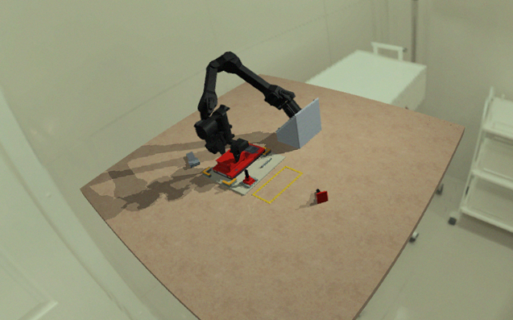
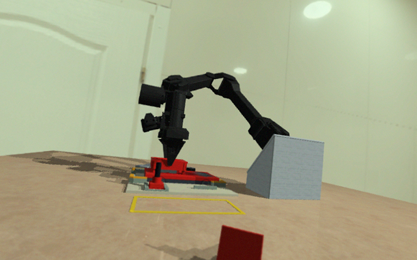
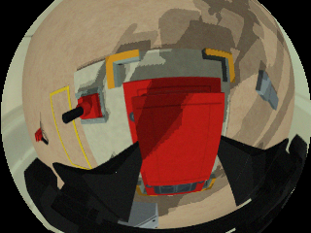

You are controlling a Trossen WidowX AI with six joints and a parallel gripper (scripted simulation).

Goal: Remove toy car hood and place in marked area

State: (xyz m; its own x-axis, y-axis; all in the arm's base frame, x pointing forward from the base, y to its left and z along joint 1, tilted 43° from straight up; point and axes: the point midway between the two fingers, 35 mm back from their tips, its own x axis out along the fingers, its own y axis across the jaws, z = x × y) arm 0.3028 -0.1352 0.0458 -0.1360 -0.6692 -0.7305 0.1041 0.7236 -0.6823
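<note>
My gripper tip is 2 cm past the grey base plate, 2 cm to the right of it and 4 cm above it. From my gripper tip the other things lie so: red hood: right at my gripper tip.
</note>
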